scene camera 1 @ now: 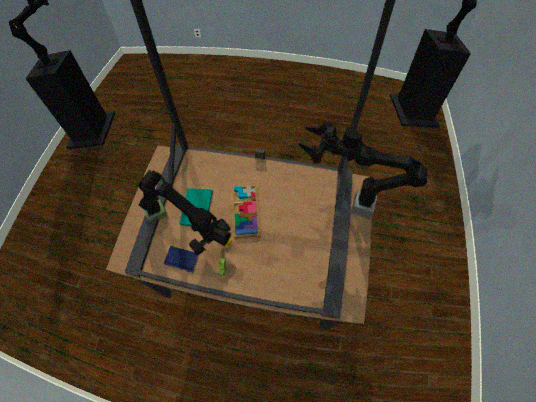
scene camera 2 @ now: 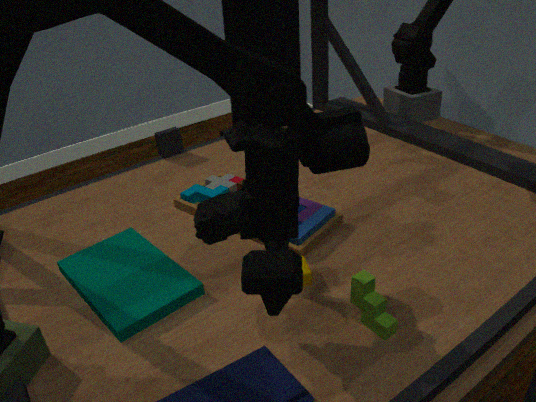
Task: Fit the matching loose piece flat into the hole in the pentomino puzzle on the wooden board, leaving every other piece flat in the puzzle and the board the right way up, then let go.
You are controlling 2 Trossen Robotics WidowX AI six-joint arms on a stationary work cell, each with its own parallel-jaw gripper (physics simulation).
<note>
The pictures show: the left gripper, the right gripper, a wooden puzzle board, a teal slab and a light green stepped piece.
</note>
